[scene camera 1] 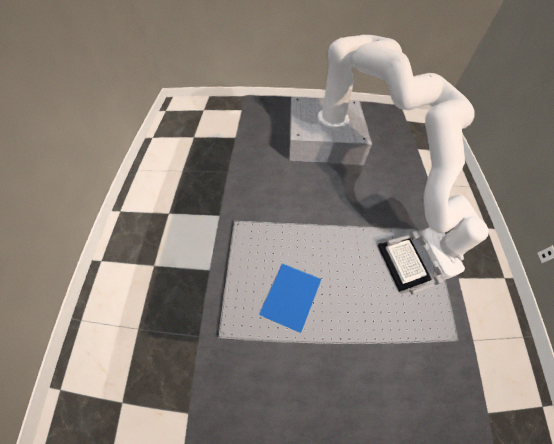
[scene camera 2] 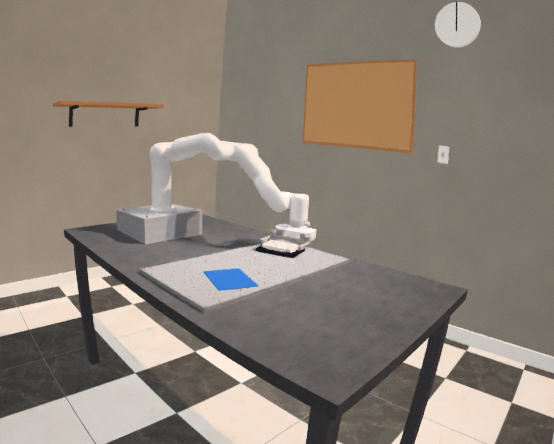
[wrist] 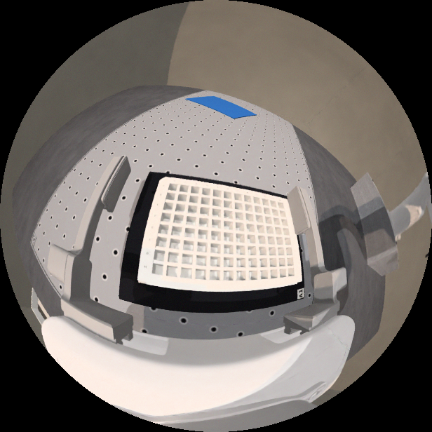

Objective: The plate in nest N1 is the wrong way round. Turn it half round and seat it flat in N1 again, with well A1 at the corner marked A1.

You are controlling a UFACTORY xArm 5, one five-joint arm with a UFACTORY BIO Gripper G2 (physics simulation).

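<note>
The white well plate (scene camera 1: 408, 261) (scene camera 2: 280, 246) (wrist: 225, 235) lies in the black nest (scene camera 1: 394, 271) (scene camera 2: 275, 252) (wrist: 215, 301) at the right of the pegboard. A small A1 label (wrist: 300, 293) shows on the nest's lower right corner in the wrist view. The plate's own marks are too faint to read, and I cannot tell whether it sits fully flat. My gripper (scene camera 1: 411, 265) (scene camera 2: 284, 244) (wrist: 208, 196) is open and empty, with its fingers on either side of the plate. In the wrist view the left finger stands apart from the plate; the right one overlaps its upper right edge, and contact cannot be told.
A flat blue rectangle (scene camera 1: 290, 298) (scene camera 2: 230, 279) (wrist: 222, 106) lies on the grey pegboard (scene camera 1: 350, 320) (scene camera 2: 175, 272) (wrist: 165, 135), away from the nest. The arm's base block (scene camera 1: 327, 150) (scene camera 2: 160, 226) (wrist: 376, 225) stands at the back of the dark table (scene camera 1: 340, 390) (scene camera 2: 350, 310).
</note>
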